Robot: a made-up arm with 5 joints. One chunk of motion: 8 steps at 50 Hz.
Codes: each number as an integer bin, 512 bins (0 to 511) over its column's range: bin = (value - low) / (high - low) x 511, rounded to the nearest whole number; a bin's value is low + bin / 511 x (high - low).
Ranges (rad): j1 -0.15..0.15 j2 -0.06..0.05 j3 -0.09..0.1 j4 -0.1..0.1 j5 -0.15..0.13
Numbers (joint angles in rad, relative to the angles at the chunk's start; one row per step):
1: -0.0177 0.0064 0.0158 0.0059 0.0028
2: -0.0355 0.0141 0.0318 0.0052 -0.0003
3: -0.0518 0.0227 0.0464 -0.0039 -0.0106
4: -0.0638 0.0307 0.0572 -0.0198 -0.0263
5: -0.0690 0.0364 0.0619 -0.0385 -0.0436
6: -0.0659 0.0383 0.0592 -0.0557 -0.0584
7: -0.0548 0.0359 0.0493 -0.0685 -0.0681
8: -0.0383 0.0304 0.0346 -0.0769 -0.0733
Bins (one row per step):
1: 225 308 285 271 279
2: 195 344 328 269 273
3: 167 384 367 246 254
4: 147 421 396 205 226
5: 138 448 409 157 194
6: 143 457 401 113 167
7: 162 445 375 80 149
8: 190 420 335 59 140

